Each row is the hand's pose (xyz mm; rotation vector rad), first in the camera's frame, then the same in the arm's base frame.
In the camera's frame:
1: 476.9 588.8 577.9 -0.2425 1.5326 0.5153
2: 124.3 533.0 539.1 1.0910 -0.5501 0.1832
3: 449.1 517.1 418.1 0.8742 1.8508 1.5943
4: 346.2 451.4 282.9 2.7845 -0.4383 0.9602
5: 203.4 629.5 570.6 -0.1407 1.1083 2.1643
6: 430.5 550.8 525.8 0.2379 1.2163 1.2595
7: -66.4 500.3 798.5 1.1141 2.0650 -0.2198
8: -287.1 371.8 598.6 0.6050 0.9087 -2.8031
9: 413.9 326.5 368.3 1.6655 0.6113 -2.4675
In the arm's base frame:
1: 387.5 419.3 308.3 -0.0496 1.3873 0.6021
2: 37.3 399.2 231.5 1.2722 -0.6924 0.1156
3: 370.3 384.4 135.3 0.9324 1.5999 1.7797
4: 276.6 355.9 -18.3 -2.8535 0.6662 -1.0610
5: 118.5 480.9 288.7 -0.0979 0.8199 2.1791
6: 343.9 396.5 245.9 0.3721 0.9957 1.3275
7: -177.8 327.9 462.6 1.2971 2.0119 0.0144
8: -386.3 260.3 223.5 0.7895 1.1977 -2.7339
9: 329.1 211.4 43.7 -1.8240 -0.8184 2.3580

